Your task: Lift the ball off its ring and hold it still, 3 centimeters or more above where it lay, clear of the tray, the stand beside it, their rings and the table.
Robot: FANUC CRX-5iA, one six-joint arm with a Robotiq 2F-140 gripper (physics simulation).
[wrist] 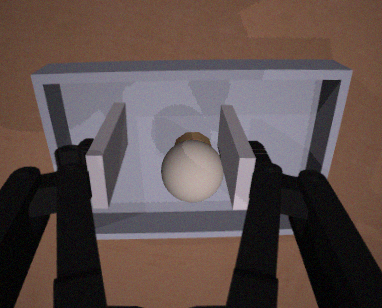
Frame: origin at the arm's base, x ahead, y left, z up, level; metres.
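Where they show: gripper, fingertip midpoint: (173,124).
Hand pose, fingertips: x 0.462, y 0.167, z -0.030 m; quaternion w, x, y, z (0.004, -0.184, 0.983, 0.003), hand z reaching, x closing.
Observation:
Each offset is from my fingertips to the top centre of the thing. "*": to the spot under its first point. Level surfaces: height alone.
A pale cream ball @[0.019 m left, 0.022 m back, 0.037 m up] (192,171) is in the lower middle of the wrist view, over the near part of the tray @[0.018 m left, 0.022 m back, 0.013 m up] (200,66). Part of a brown-gold ring @[* 0.005 m left, 0.017 m back, 0.005 m down] (193,136) shows just past the ball's far edge; the ball hides the rest. My gripper (173,124) is open, with one flat pad to each side of the ball in the view. A wide gap shows between the ball and the left pad, and a narrow one between the ball and the right pad. How high the pads are relative to the ball is hard to tell.
The grey tray is rectangular, with raised walls on all sides; the black finger linkages cover parts of its near corners. Brown table top @[0.015 m down] (150,30) surrounds it. Shadows fall across the tray floor. The stand beside the tray does not show in this view.

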